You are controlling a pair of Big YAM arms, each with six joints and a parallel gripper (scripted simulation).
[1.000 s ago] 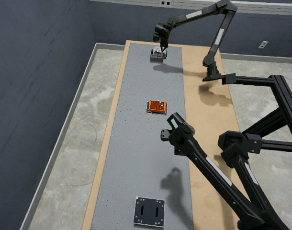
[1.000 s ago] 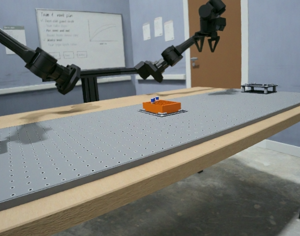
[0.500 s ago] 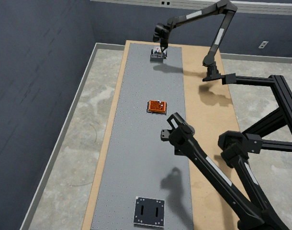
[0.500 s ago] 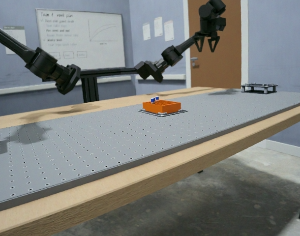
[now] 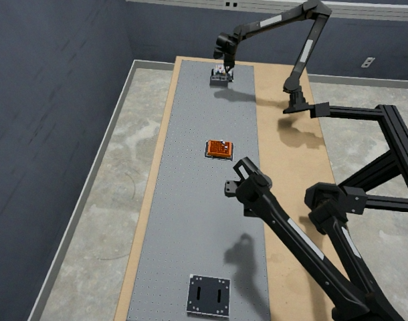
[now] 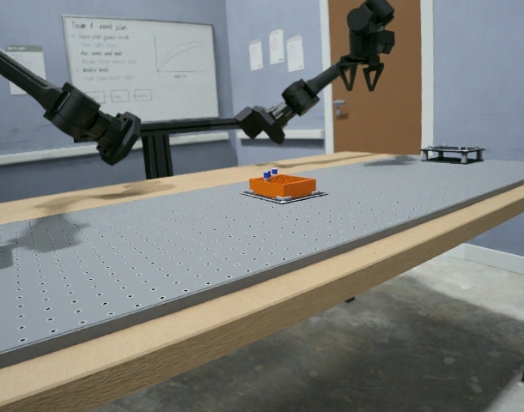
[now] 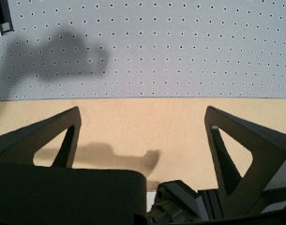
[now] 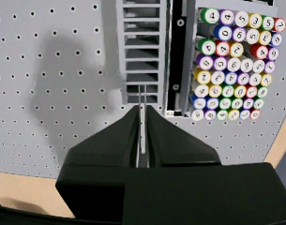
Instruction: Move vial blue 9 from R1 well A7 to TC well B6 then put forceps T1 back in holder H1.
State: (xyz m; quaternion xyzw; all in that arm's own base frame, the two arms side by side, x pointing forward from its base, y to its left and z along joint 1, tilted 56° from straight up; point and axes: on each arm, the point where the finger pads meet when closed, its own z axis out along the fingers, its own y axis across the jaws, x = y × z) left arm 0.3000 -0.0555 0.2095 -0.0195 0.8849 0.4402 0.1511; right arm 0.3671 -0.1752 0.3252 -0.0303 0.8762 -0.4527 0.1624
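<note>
Now: the grey holder H1 90 mm below my right hand and 40 mm ahead of it. The rest, counted from my right hand: orange tube carrier 560 mm to the left, 80 mm below, 50 mm ahead.
</note>
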